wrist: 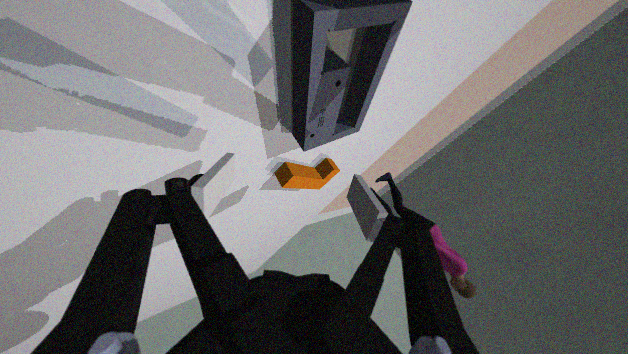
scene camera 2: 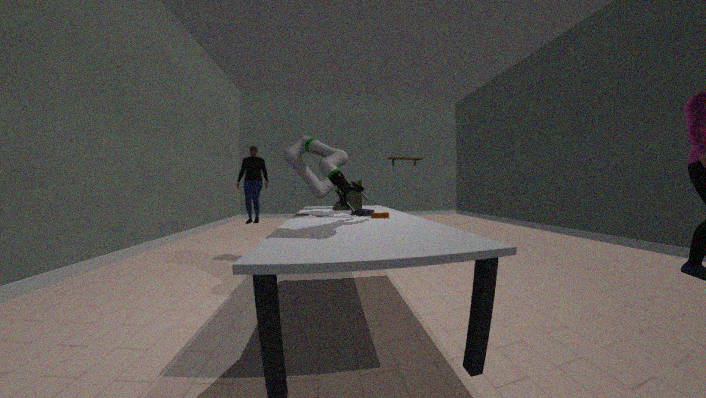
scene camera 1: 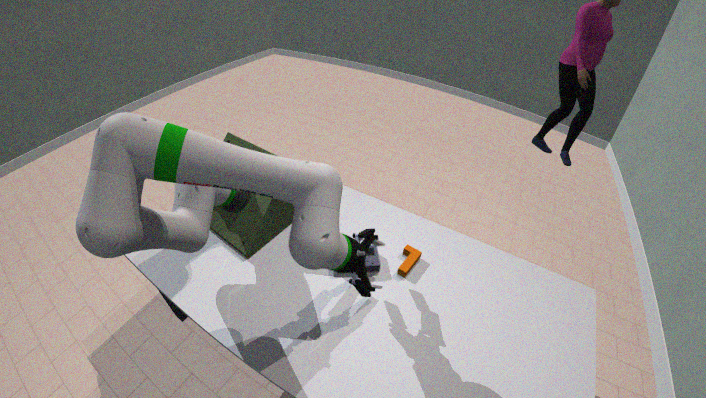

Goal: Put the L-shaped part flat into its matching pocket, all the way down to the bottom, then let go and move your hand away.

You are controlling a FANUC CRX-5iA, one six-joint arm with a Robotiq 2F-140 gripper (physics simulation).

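Where they show: gripper, between the fingertips: [wrist: 295, 177] [scene camera 2: 361, 205] [scene camera 1: 379, 265]; arm's base, origin of its link: [scene camera 1: 235, 192].
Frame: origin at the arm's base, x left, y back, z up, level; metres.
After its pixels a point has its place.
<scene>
The orange L-shaped part [scene camera 1: 410, 262] @(x 0.104, y -0.640, z -0.112 m) [scene camera 2: 380, 215] @(x 0.112, y -0.652, z -0.126 m) [wrist: 305, 182] @(x 0.103, y -0.632, z -0.112 m) lies flat on the white table, outside the pocket block and a little apart from it. The dark grey block [scene camera 1: 372, 264] @(x 0.032, y -0.532, z -0.106 m) [scene camera 2: 361, 212] @(x 0.020, y -0.523, z -0.120 m) [wrist: 365, 16] @(x 0.007, y -0.419, z -0.106 m) stands on the table; in the wrist view its pocket is open at the top, with its floor and small holes visible and no part in it. My gripper [scene camera 1: 380, 265] @(x 0.009, y -0.561, z -0.070 m) [scene camera 2: 366, 193] @(x 0.009, y -0.561, z -0.070 m) [wrist: 295, 177] @(x 0.009, y -0.561, z -0.070 m) is wide open and empty, above the table near the block. In the wrist view the part shows beyond and between the two finger pads. In scene camera 1 the gripper partly hides the block.
The white table [scene camera 1: 510, 310] @(x 0.084, y -1.022, z -0.142 m) [scene camera 2: 400, 245] @(x -0.024, y -1.238, z -0.142 m) carries the arm's dark green base mount [scene camera 1: 250, 227] @(x -0.072, y -0.122, z -0.053 m). A person in pink [scene camera 1: 592, 42] [scene camera 2: 696, 122] [wrist: 447, 252] is on the floor beyond the table. A person in black [scene camera 2: 253, 170] stands far back. Arm shadows cross the table.
</scene>
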